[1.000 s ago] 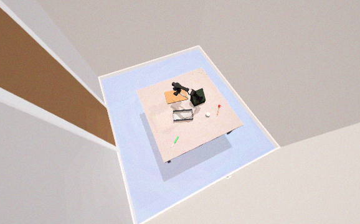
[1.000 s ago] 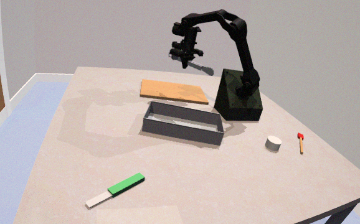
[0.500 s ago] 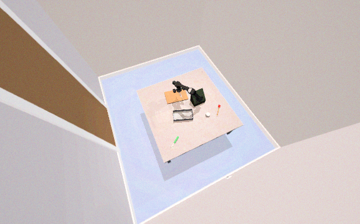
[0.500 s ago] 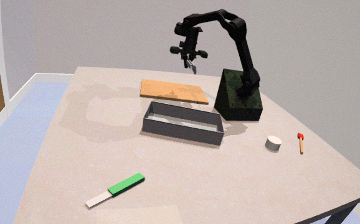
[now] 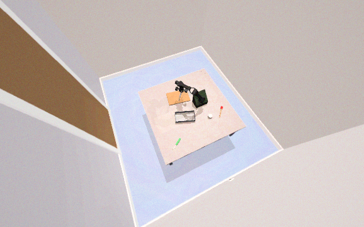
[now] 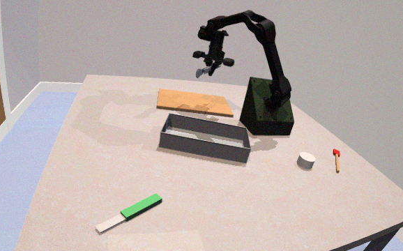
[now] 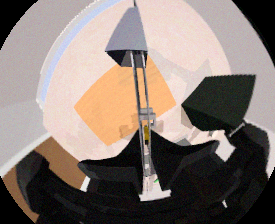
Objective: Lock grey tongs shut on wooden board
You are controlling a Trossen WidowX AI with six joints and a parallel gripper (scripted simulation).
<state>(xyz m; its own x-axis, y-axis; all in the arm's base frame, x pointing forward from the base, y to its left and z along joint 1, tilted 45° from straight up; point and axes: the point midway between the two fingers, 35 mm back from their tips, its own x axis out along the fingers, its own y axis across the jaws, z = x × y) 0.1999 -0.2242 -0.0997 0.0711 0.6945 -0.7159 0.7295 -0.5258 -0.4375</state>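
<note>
My gripper tip is now 160 mm above the wooden board, 50 mm to the left of it and 40 mm short of it. Round my gripper tip: red-headed tool (510 mm to the left, 430 mm behind, 160 mm below); then grey roasting tin (330 mm to the left, 130 mm below, 130 mm ahead); then white puck (510 mm to the left, 220 mm behind, 150 mm below).
</note>
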